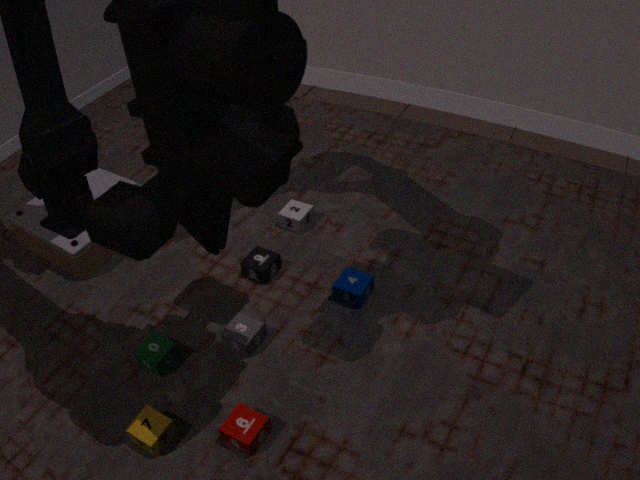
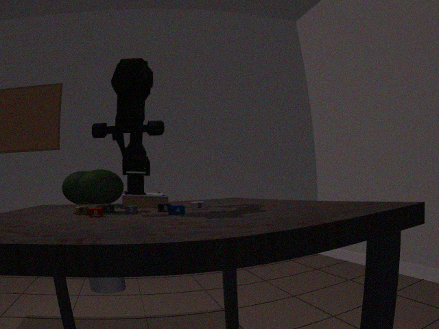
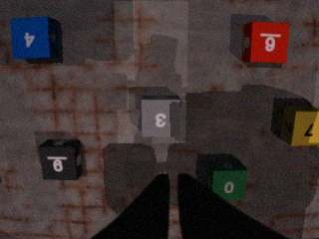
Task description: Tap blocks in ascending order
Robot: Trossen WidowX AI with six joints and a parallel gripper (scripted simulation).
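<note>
Right now my gripper tip is 11 cm above the blue block, 10 cm to the right of it and 8 cm short of it. The rest, counted from my gripper tip: green block 11 cm below, 6 cm to the right, 6 cm behind; then grey block 11 cm below; then black block 11 cm below, 9 cm to the left, 3 cm behind.
</note>
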